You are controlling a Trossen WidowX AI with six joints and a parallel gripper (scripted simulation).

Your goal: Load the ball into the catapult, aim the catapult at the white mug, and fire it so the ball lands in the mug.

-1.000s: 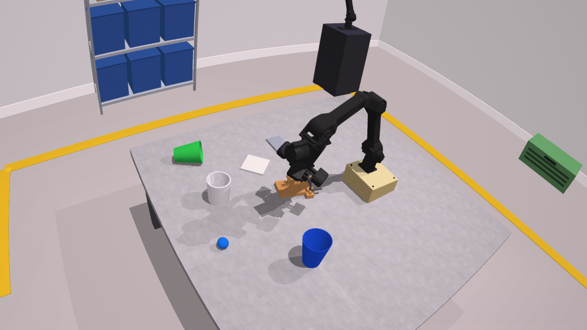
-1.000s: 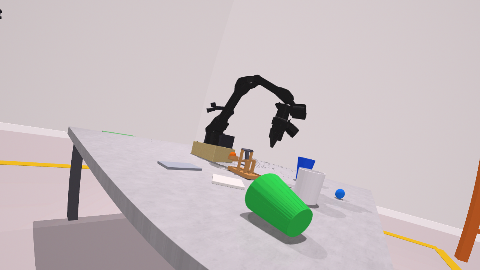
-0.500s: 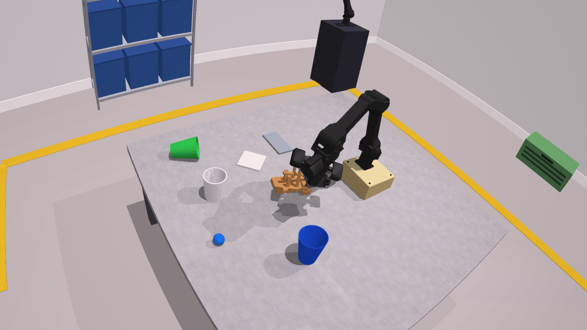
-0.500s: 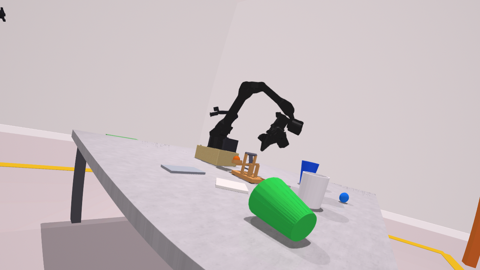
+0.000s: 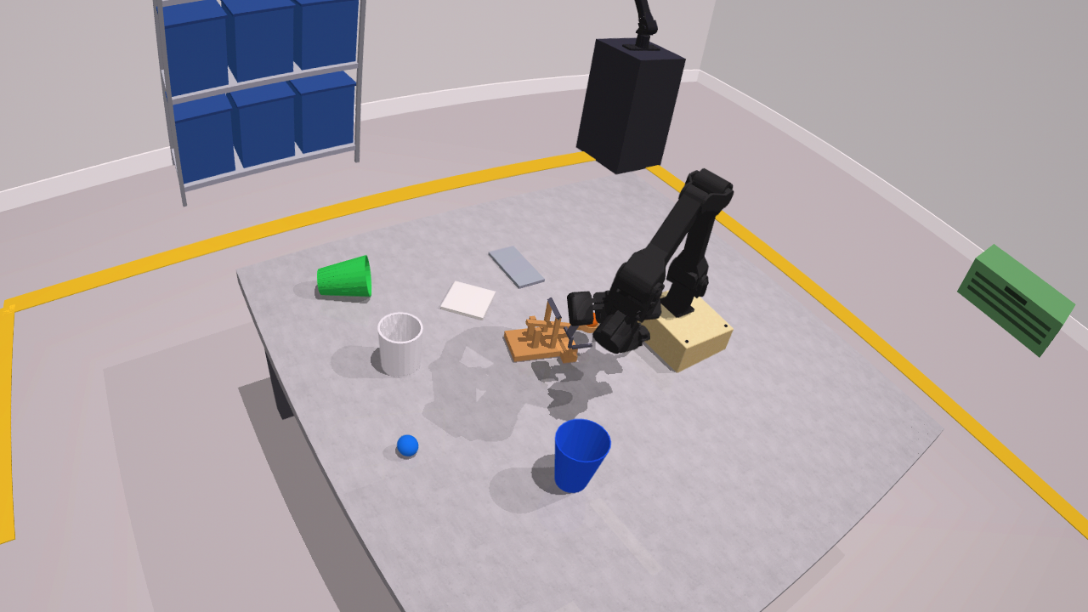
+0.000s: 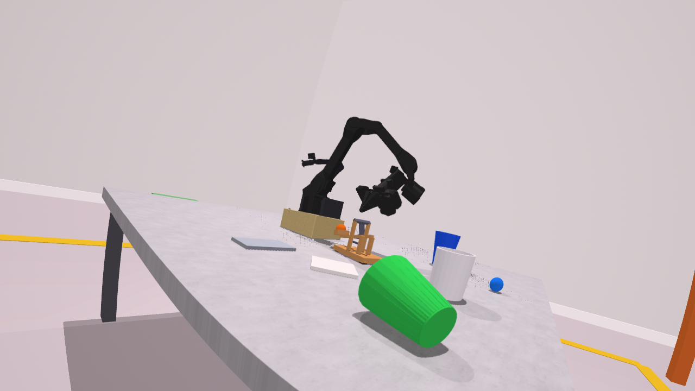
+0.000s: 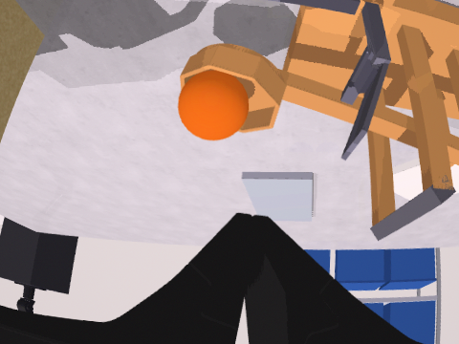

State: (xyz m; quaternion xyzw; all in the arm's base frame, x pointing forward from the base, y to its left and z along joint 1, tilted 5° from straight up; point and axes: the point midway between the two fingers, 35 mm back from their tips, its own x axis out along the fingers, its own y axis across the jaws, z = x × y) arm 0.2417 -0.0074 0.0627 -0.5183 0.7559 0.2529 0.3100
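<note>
My gripper tip is now 7 cm above the orange ball, 4 cm to the left of it and 3 cm past it. The rest, counted from my gripper tip: wooden catapult: 8 cm below, 4 cm to the right, 4 cm ahead; white slab: 27 cm to the right, 13 cm ahead, 12 cm below; blue cup: 24 cm to the left, 23 cm ahead, 10 cm below.
</note>
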